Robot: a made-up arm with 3 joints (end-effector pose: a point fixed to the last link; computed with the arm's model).
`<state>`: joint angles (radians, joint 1 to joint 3).
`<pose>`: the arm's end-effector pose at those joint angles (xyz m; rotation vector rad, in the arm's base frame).
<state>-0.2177 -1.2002 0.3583</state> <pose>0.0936 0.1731 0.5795 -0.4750 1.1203 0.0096</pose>
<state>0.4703 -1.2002 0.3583</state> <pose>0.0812 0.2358 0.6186 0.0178 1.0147 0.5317</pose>
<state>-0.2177 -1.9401 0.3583</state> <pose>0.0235 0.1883 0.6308 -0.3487 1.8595 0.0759</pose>
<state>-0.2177 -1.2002 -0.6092</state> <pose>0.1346 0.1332 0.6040 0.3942 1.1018 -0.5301</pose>
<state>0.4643 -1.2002 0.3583</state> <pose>0.0813 0.2354 0.6181 0.0134 1.0160 0.5273</pose>
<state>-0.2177 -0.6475 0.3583</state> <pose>0.1601 0.1692 0.5801 -0.5310 0.5642 -0.0350</pose>
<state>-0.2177 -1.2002 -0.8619</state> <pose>0.1377 0.1170 0.6076 0.6236 1.0659 -0.6646</pose>
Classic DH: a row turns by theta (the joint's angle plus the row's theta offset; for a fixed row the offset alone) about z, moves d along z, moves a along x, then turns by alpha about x. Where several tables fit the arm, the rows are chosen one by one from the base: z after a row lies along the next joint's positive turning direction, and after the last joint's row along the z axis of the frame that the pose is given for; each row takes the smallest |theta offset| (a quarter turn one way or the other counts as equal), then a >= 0, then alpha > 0; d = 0 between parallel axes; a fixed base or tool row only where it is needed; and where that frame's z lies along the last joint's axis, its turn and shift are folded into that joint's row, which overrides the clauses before.
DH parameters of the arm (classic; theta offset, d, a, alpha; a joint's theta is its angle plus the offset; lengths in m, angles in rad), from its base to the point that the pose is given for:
base (fixed): -1.5465 0.6645 -0.1456 -1.2973
joint 1: 1.5642 0.1341 -0.004 1.5942
joint 2: -0.2088 0.027 0.0967 1.4726
joint 3: 1.561 -0.0987 -0.0551 -1.5814
tool (fixed): 1.4532 0.0379 0 0

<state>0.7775 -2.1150 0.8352</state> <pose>-0.0251 0.1726 0.7052 -0.2174 1.3640 1.5491</pose>
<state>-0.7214 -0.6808 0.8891</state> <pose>0.1348 0.0911 0.5615 -1.4664 0.6515 -0.1258</pose>
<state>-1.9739 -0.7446 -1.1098</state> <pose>0.1411 0.0732 0.7706 -0.5843 -0.1815 -1.1593</pose>
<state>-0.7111 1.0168 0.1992</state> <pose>0.2382 0.1972 0.7224 -0.8794 -1.0949 0.0842</pose>
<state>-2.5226 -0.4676 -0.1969</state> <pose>0.1534 0.0735 0.7702 -2.0517 -0.0211 -1.1570</pose>
